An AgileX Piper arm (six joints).
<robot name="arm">
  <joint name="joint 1" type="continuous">
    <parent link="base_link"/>
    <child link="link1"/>
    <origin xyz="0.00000 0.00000 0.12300" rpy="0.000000 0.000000 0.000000"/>
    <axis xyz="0 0 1"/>
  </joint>
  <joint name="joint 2" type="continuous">
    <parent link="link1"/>
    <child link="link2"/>
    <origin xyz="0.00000 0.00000 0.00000" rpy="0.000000 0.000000 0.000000"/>
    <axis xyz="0 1 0"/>
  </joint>
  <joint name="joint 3" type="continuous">
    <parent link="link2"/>
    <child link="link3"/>
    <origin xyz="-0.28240 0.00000 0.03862" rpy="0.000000 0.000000 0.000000"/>
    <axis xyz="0 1 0"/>
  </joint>
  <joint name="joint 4" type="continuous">
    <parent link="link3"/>
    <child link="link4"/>
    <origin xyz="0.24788 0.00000 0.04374" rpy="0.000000 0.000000 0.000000"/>
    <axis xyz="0.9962 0 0.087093"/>
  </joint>
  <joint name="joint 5" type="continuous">
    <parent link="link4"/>
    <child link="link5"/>
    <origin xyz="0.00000 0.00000 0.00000" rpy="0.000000 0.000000 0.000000"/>
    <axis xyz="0 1 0"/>
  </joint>
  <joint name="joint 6" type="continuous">
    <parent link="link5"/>
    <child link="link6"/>
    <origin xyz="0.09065 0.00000 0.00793" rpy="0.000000 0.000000 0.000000"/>
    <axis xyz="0.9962 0 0.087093"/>
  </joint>
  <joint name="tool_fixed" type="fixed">
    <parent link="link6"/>
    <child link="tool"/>
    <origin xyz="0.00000 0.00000 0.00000" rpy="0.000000 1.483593 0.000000"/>
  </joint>
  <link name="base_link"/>
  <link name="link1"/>
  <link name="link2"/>
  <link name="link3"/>
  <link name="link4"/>
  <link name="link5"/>
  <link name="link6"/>
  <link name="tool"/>
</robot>
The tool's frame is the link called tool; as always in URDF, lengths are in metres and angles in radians. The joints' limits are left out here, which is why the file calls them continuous.
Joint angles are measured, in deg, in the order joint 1, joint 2, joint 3, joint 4, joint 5, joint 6. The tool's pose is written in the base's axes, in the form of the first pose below.
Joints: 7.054 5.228 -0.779 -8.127 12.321 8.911
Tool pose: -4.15 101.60 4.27 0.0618 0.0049 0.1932
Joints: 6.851 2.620 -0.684 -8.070 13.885 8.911
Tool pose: -3.67 100.65 4.08 0.0582 0.0039 0.1930
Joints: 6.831 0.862 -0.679 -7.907 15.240 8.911
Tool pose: -3.35 100.26 4.11 0.0557 0.0034 0.1926
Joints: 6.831 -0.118 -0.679 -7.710 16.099 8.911
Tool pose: -3.10 100.15 4.23 0.0543 0.0031 0.1922
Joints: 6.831 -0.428 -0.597 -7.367 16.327 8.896
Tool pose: -2.87 100.17 4.52 0.0539 0.0032 0.1916
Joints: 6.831 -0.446 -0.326 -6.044 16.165 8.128
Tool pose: -2.72 100.32 5.21 0.0540 0.0038 0.1902
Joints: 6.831 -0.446 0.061 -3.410 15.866 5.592
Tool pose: -3.28 100.47 5.85 0.0542 0.0050 0.1883
